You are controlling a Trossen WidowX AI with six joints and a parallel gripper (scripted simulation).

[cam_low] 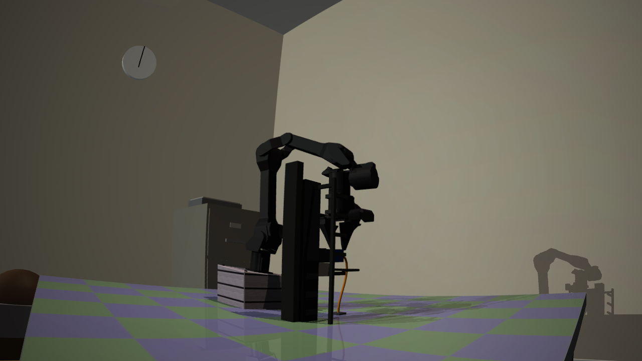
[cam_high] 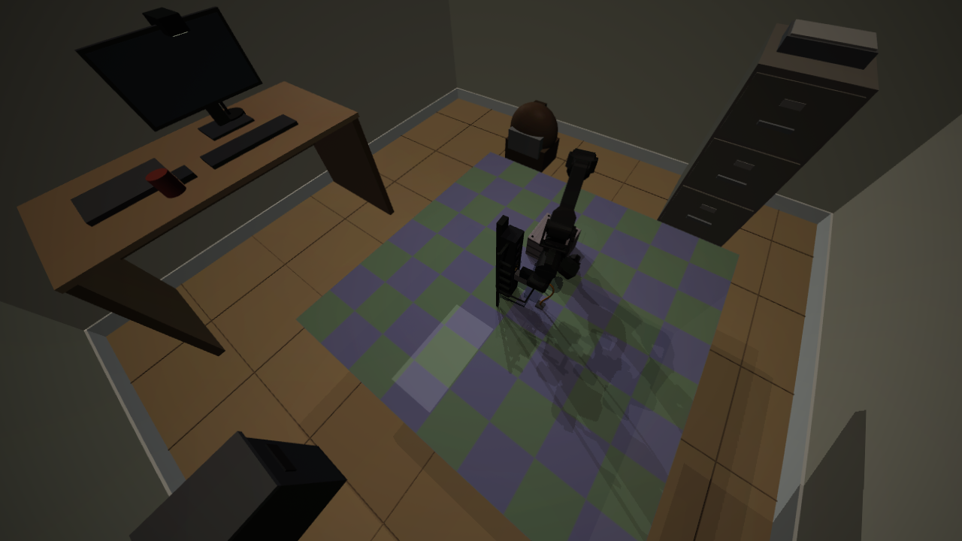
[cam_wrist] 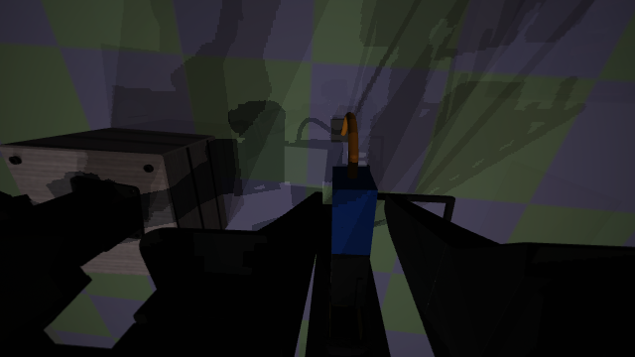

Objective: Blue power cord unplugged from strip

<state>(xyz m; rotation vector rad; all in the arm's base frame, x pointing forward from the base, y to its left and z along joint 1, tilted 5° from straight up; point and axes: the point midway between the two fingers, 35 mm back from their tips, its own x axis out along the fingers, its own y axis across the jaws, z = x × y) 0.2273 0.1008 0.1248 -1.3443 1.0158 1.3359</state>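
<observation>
The blue plug lies 10 mm ahead of my gripper tip, 30 mm to the right of it and 10 mm below it.
</observation>
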